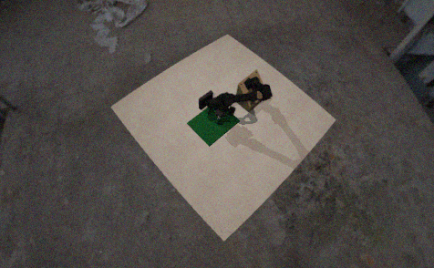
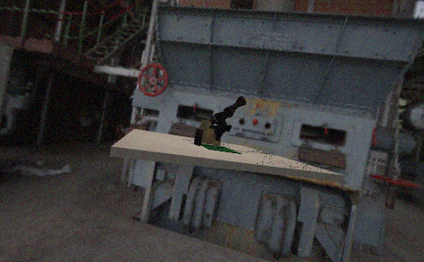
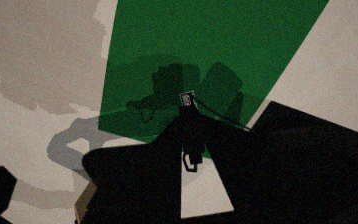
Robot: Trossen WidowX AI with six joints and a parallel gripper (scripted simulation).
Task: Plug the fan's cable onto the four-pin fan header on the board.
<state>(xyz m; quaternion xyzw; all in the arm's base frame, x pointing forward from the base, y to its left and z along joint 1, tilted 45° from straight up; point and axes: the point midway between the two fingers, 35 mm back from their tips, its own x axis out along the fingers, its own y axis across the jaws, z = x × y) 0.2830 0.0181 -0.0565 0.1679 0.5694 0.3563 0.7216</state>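
My gripper tip is now 60 mm short of the green board, 20 mm to the left of it and 80 mm above it. From my gripper tip the other things lie so: black fan 20 mm behind, 150 mm to the right, 10 mm below; then black plug 10 mm above.
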